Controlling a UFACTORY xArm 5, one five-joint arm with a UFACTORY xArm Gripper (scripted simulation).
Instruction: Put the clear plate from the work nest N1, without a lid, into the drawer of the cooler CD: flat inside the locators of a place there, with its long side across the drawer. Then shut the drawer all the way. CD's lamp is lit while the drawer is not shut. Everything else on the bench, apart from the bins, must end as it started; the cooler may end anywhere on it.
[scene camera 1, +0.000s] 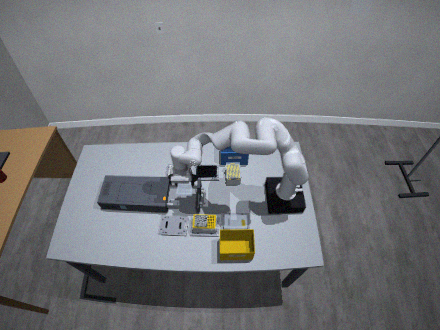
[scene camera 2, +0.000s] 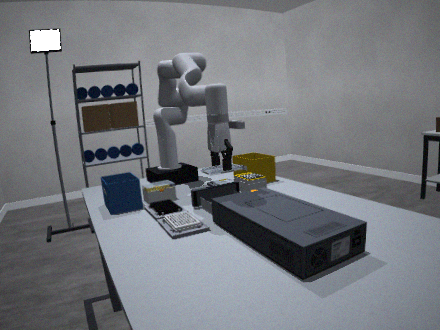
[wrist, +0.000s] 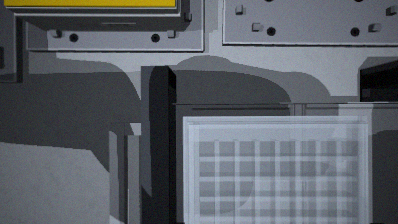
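Observation:
I see my gripper (scene camera 2: 221, 168), and a clear plate (wrist: 229, 162) as well. A dark grey cooler CD (scene camera 2: 305, 239) is here too; I also see the dark grey cooler CD (scene camera 1: 132, 193), and the wrist view shows me the same dark grey cooler CD (wrist: 371, 79). There is a yellow bin (scene camera 1: 235, 244), the same yellow bin (scene camera 2: 262, 164), but in the wrist view the yellow bin is out of frame. I can see a blue bin (scene camera 2: 125, 196), while in the wrist view the blue bin is out of frame.

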